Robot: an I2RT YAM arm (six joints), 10 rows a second.
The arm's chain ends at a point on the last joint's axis. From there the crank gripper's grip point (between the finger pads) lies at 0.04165 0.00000 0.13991 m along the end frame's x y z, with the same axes.
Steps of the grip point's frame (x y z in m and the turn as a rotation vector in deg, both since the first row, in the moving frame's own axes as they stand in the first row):
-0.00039, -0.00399, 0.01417, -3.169, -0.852, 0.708
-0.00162, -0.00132, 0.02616, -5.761, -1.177, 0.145
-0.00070, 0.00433, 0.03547, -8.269, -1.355, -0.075
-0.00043, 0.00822, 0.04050, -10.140, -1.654, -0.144
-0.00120, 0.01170, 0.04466, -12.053, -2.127, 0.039
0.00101, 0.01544, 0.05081, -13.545, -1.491, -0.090
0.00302, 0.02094, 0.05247, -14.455, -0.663, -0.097
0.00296, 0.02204, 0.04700, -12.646, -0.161, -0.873
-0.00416, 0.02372, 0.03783, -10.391, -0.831, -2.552
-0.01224, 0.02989, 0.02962, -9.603, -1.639, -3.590
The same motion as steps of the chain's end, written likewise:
0.00174, -0.01224, 0.01379, -3.169, -0.852, 0.708
0.00128, -0.01551, 0.02605, -5.761, -1.177, 0.145
0.00260, -0.01581, 0.03598, -8.269, -1.355, -0.075
0.00357, -0.01642, 0.04154, -10.140, -1.654, -0.144
0.00399, -0.01770, 0.04631, -12.053, -2.127, 0.039
0.00460, -0.01739, 0.05367, -13.545, -1.491, -0.090
0.00459, -0.01398, 0.05642, -14.455, -0.663, -0.097
0.00312, -0.00798, 0.05021, -12.646, -0.161, -0.873
-0.00266, 0.00024, 0.03937, -10.391, -0.831, -2.552
-0.00889, 0.00894, 0.03023, -9.603, -1.639, -3.590

